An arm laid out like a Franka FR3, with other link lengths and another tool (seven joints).
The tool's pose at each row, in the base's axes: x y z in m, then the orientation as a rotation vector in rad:
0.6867, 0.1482, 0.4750, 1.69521, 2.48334, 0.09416
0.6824, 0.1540, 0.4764, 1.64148, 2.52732, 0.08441
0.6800, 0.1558, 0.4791, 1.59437, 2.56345, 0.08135
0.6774, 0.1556, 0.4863, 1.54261, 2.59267, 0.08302
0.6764, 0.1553, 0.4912, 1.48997, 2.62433, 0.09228
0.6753, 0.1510, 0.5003, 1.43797, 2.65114, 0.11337
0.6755, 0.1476, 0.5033, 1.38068, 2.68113, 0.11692
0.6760, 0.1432, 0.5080, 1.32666, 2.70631, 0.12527
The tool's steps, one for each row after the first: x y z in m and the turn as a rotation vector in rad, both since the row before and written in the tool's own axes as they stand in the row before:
0.0068, -0.0017, -0.0021, 0.00738, 0.00458, -0.04591
0.0024, -0.0011, -0.0030, 0.00306, 0.00541, -0.03902
0.0004, -0.0016, -0.0075, -0.00346, 0.00113, -0.03918
-0.0002, -0.0005, -0.0050, -0.00624, 0.00635, -0.04012
-0.0038, -0.0021, -0.0091, -0.01417, 0.00811, -0.03775
-0.0032, -0.0013, -0.0030, -0.00371, 0.00366, -0.04252
-0.0042, -0.0016, -0.0046, -0.00709, 0.00372, -0.03902

